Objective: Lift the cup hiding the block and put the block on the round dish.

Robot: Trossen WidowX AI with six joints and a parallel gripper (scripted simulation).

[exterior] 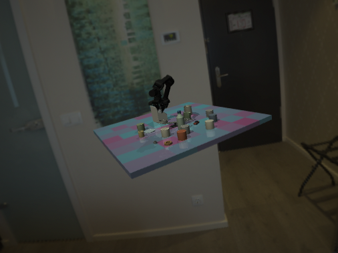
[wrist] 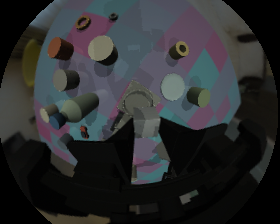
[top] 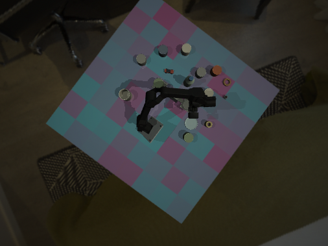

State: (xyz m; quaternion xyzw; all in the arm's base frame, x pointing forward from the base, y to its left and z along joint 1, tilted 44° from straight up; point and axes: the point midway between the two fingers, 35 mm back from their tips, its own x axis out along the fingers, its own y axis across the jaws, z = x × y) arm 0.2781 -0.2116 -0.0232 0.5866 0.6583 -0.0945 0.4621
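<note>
The pale round dish is 17 cm below my gripper tip, 10 cm to the right of it and 10 cm behind it. The rest, counted from my gripper tip: cup 21 cm behind, 14 cm to the right, 13 cm below; bottle 15 cm ahead, 9 cm to the left, 6 cm below; balance 13 cm to the left, 13 cm below, 1 cm ahead.
</note>
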